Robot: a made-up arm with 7 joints.
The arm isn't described. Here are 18 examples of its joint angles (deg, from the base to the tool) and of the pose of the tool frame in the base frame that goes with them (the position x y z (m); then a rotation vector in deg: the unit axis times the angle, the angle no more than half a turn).
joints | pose
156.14 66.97 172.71 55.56 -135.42 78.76 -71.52 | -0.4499 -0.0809 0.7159 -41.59 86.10 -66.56
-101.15 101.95 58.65 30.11 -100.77 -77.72 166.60 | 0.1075 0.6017 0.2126 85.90 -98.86 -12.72
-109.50 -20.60 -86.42 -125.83 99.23 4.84 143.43 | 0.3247 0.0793 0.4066 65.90 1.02 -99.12
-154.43 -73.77 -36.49 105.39 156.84 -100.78 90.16 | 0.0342 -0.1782 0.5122 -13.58 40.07 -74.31
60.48 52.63 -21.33 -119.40 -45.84 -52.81 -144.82 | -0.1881 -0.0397 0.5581 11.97 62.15 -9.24
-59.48 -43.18 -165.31 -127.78 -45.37 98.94 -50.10 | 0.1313 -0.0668 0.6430 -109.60 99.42 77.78
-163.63 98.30 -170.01 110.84 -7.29 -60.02 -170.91 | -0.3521 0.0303 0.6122 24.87 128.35 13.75
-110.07 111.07 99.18 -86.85 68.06 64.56 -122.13 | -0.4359 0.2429 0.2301 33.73 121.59 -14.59
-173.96 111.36 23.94 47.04 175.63 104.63 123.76 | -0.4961 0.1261 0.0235 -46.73 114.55 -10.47
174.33 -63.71 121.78 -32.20 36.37 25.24 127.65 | 0.5907 -0.0951 0.6668 70.40 -95.39 -64.33
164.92 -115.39 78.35 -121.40 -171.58 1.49 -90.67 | 0.1532 -0.2836 0.1974 -32.49 101.19 78.09
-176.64 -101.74 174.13 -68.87 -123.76 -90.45 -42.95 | 0.5150 -0.1475 0.4382 -28.79 -66.51 -71.83
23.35 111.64 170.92 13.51 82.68 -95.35 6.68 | 0.4660 -0.3361 0.1290 -68.35 31.89 -14.11
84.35 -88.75 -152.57 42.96 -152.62 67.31 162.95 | -0.0405 0.6309 0.1796 63.29 74.17 -17.18
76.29 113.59 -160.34 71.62 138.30 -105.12 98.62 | 0.1105 -0.3914 0.4339 -40.08 123.09 -58.13
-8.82 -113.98 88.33 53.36 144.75 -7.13 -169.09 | -0.4506 -0.4101 0.1004 -85.47 -17.96 -54.62
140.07 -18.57 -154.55 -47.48 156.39 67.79 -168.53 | -0.1626 -0.0109 0.8609 -101.93 -43.06 -112.78
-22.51 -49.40 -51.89 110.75 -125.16 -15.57 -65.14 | -0.0653 0.2410 0.6192 29.38 -104.58 55.96
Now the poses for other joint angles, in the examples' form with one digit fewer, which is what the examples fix.
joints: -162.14 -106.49 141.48 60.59 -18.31 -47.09 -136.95
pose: 0.506 -0.002 -0.071 -6.5 -53.6 -23.3
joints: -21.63 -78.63 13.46 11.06 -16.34 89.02 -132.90
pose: -0.489 -0.225 0.593 -31.5 -159.8 20.1
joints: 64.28 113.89 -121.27 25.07 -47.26 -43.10 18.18
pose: 0.370 -0.509 0.040 -23.0 -30.0 -21.2
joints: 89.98 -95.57 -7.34 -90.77 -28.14 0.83 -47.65
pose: -0.073 0.284 -0.102 -4.7 7.6 13.9
